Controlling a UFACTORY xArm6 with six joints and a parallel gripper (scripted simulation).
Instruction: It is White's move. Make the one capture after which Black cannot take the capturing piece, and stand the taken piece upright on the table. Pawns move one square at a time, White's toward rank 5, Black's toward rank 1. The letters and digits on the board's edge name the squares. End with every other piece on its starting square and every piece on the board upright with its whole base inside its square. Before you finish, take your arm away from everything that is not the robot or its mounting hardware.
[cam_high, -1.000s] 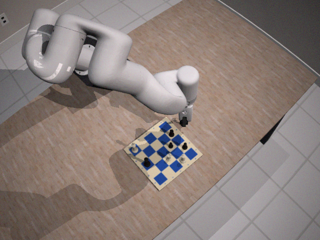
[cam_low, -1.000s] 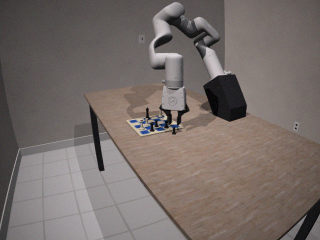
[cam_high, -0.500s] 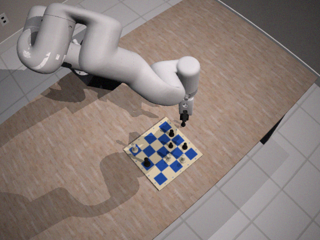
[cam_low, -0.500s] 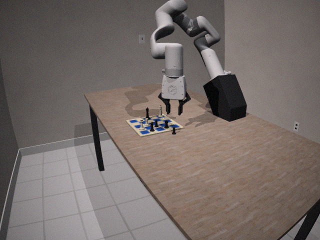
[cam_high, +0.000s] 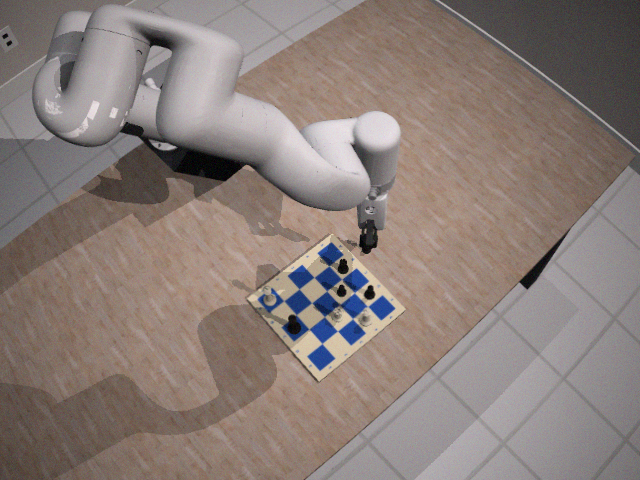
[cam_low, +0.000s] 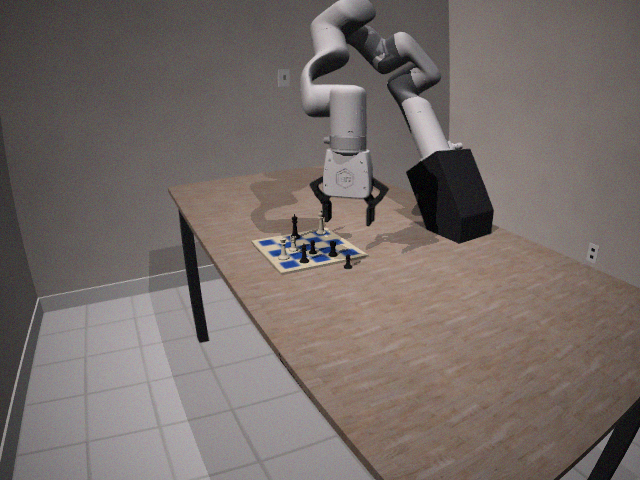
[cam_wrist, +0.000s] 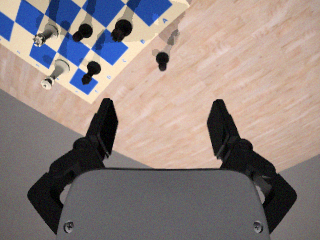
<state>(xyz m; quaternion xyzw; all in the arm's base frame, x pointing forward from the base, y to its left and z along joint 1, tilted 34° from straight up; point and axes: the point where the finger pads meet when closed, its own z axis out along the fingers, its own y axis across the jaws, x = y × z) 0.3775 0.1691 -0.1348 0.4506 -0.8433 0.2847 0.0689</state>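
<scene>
Now: the blue-and-cream chessboard 60 mm ahead of my hand, 130 mm to the right of it and 110 mm below it. From my hand the other things lie so: tall white piece (10 mm behind, 220 mm to the right, 80 mm below); tall black piece (60 mm ahead, 210 mm to the right, 80 mm below).
</scene>
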